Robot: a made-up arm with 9 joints. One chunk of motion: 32 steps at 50 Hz.
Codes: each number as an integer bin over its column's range. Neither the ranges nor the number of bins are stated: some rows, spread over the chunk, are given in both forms.
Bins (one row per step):
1: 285 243 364 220 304 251
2: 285 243 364 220 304 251
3: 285 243 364 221 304 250
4: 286 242 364 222 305 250
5: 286 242 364 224 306 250
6: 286 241 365 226 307 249
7: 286 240 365 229 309 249
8: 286 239 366 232 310 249
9: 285 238 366 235 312 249
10: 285 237 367 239 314 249
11: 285 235 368 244 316 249
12: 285 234 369 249 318 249
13: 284 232 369 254 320 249
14: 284 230 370 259 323 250
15: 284 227 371 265 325 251
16: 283 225 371 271 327 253
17: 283 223 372 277 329 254
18: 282 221 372 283 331 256
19: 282 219 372 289 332 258
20: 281 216 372 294 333 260
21: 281 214 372 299 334 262
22: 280 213 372 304 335 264
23: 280 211 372 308 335 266
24: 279 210 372 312 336 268
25: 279 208 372 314 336 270
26: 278 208 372 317 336 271
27: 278 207 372 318 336 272
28: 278 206 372 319 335 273
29: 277 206 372 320 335 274
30: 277 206 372 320 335 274
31: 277 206 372 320 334 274
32: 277 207 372 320 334 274
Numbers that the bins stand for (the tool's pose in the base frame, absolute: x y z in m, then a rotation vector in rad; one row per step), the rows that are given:
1: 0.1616 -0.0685 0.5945 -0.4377 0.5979 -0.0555
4: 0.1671 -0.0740 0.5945 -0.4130 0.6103 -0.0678
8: 0.1671 -0.0904 0.6055 -0.2897 0.6719 -0.0801
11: 0.1616 -0.1123 0.6164 -0.1418 0.7459 -0.0801
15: 0.1562 -0.1562 0.6329 0.1171 0.8568 -0.0555
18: 0.1452 -0.1890 0.6384 0.3390 0.9308 0.0062
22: 0.1342 -0.2329 0.6384 0.5979 0.9801 0.1048
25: 0.1288 -0.2603 0.6384 0.7212 0.9925 0.1788
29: 0.1178 -0.2712 0.6384 0.7952 0.9801 0.2281
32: 0.1178 -0.2658 0.6384 0.7952 0.9678 0.2281
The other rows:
2: 0.1616 -0.0685 0.5945 -0.4377 0.5979 -0.0555
3: 0.1616 -0.0685 0.5945 -0.4253 0.5979 -0.0678
5: 0.1671 -0.0740 0.5945 -0.3884 0.6226 -0.0678
6: 0.1671 -0.0795 0.6000 -0.3637 0.6349 -0.0801
7: 0.1671 -0.0849 0.6000 -0.3267 0.6596 -0.0801
9: 0.1616 -0.0959 0.6055 -0.2527 0.6966 -0.0801
10: 0.1616 -0.1014 0.6110 -0.2034 0.7212 -0.0801
12: 0.1616 -0.1178 0.6219 -0.0801 0.7705 -0.0801
13: 0.1562 -0.1288 0.6219 -0.0185 0.7952 -0.0801
14: 0.1562 -0.1397 0.6274 0.0432 0.8322 -0.0678
16: 0.1507 -0.1671 0.6329 0.1911 0.8815 -0.0308
17: 0.1507 -0.1781 0.6384 0.2651 0.9062 -0.0185
19: 0.1452 -0.2000 0.6384 0.4130 0.9432 0.0308
20: 0.1397 -0.2164 0.6384 0.4747 0.9555 0.0555
21: 0.1397 -0.2274 0.6384 0.5363 0.9678 0.0801
23: 0.1342 -0.2438 0.6384 0.6473 0.9801 0.1295
24: 0.1288 -0.2493 0.6384 0.6966 0.9925 0.1541
26: 0.1233 -0.2603 0.6384 0.7582 0.9925 0.1911
27: 0.1233 -0.2658 0.6384 0.7705 0.9925 0.2034
28: 0.1233 -0.2712 0.6384 0.7829 0.9801 0.2158
30: 0.1178 -0.2712 0.6384 0.7952 0.9801 0.2281
31: 0.1178 -0.2712 0.6384 0.7952 0.9678 0.2281

